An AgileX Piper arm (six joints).
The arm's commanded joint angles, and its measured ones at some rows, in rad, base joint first. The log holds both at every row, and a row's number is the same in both.
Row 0, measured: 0.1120, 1.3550, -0.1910, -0.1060, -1.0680, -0.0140
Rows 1 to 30, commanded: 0.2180, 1.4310, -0.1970, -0.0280, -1.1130, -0.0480; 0.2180, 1.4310, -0.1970, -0.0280, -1.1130, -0.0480; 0.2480, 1.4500, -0.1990, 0.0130, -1.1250, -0.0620; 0.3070, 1.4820, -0.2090, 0.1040, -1.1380, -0.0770; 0.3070, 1.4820, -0.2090, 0.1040, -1.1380, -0.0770; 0.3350, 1.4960, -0.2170, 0.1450, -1.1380, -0.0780; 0.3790, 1.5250, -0.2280, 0.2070, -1.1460, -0.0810; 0.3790, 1.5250, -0.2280, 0.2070, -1.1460, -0.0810; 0.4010, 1.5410, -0.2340, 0.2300, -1.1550, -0.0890; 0.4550, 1.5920, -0.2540, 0.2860, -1.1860, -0.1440; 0.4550, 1.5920, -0.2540, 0.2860, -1.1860, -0.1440; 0.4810, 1.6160, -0.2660, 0.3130, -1.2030, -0.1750; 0.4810, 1.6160, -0.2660, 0.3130, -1.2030, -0.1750; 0.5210, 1.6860, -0.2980, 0.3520, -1.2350, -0.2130; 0.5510, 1.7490, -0.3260, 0.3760, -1.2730, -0.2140; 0.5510, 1.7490, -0.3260, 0.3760, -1.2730, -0.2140; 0.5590, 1.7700, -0.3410, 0.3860, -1.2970, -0.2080; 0.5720, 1.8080, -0.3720, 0.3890, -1.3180, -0.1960; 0.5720, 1.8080, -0.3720, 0.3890, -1.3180, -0.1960; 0.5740, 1.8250, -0.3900, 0.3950, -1.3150, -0.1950; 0.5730, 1.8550, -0.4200, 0.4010, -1.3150, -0.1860; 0.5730, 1.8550, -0.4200, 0.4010, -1.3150, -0.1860; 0.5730, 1.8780, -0.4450, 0.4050, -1.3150, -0.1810; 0.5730, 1.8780, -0.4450, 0.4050, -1.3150, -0.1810; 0.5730, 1.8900, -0.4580, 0.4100, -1.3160, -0.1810; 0.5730, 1.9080, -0.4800, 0.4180, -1.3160, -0.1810; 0.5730, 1.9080, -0.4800, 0.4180, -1.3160, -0.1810; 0.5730, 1.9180, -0.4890, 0.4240, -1.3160, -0.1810; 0.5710, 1.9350, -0.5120, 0.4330, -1.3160, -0.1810; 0.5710, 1.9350, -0.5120, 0.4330, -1.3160, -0.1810
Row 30, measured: 0.5730, 1.9180, -0.4800, 0.4180, -1.2000, -0.1880
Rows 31 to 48, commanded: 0.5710, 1.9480, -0.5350, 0.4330, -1.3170, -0.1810; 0.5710, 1.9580, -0.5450, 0.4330, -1.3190, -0.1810; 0.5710, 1.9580, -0.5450, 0.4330, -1.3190, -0.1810; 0.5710, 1.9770, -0.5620, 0.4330, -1.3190, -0.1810; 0.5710, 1.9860, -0.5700, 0.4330, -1.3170, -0.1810; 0.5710, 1.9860, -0.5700, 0.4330, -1.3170, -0.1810; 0.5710, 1.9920, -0.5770, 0.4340, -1.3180, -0.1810; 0.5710, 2.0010, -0.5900, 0.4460, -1.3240, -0.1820; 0.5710, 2.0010, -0.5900, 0.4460, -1.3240, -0.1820; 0.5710, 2.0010, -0.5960, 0.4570, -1.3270, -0.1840; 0.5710, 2.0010, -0.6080, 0.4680, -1.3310, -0.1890; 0.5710, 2.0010, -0.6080, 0.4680, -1.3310, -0.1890; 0.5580, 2.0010, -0.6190, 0.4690, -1.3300, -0.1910; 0.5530, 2.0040, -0.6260, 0.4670, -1.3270, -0.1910; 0.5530, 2.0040, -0.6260, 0.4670, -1.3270, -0.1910; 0.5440, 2.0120, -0.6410, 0.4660, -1.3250, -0.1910; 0.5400, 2.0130, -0.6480, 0.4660, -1.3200, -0.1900; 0.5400, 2.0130, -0.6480, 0.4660, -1.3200, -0.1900
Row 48, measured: 0.5540, 2.0050, -0.6260, 0.4640, -1.2030, -0.1880
